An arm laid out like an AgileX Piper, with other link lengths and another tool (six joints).
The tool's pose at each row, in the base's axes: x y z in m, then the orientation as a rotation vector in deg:
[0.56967 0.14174 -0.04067 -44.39 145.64 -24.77]
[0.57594 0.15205 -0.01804 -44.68 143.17 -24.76]
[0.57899 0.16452 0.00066 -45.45 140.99 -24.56]
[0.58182 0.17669 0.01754 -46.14 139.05 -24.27]
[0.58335 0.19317 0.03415 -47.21 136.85 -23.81]
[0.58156 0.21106 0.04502 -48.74 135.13 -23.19]
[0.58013 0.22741 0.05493 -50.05 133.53 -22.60]
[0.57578 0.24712 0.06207 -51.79 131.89 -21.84]
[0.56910 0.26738 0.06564 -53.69 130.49 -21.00]
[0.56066 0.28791 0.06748 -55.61 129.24 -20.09]
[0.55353 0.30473 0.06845 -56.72 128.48 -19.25]
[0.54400 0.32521 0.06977 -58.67 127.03 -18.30]
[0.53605 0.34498 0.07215 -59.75 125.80 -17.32]
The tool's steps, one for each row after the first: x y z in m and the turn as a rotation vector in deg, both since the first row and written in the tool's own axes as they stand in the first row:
[-0.01800 -0.00397 -0.01784 0.77 -2.21 -0.40]
[-0.03360 -0.00316 -0.03428 1.21 -4.16 -1.10]
[-0.04828 -0.00174 -0.04923 1.52 -5.93 -1.72]
[-0.06443 0.00379 -0.06531 1.71 -7.94 -2.62]
[-0.07709 0.01430 -0.07838 1.51 -9.48 -3.80]
[-0.08880 0.02382 -0.09020 1.33 -10.93 -4.83]
[-0.09942 0.03845 -0.10166 0.94 -12.38 -6.16]
[-0.10748 0.05604 -0.11133 0.35 -13.60 -7.59]
[-0.11383 0.07534 -0.12045 -0.34 -14.67 -9.01]
[-0.11871 0.09147 -0.12757 -0.95 -15.41 -9.79]
[-0.12405 0.11144 -0.13679 -1.65 -16.62 -11.27]
[-0.13050 0.12969 -0.14600 -2.21 -17.81 -12.08]

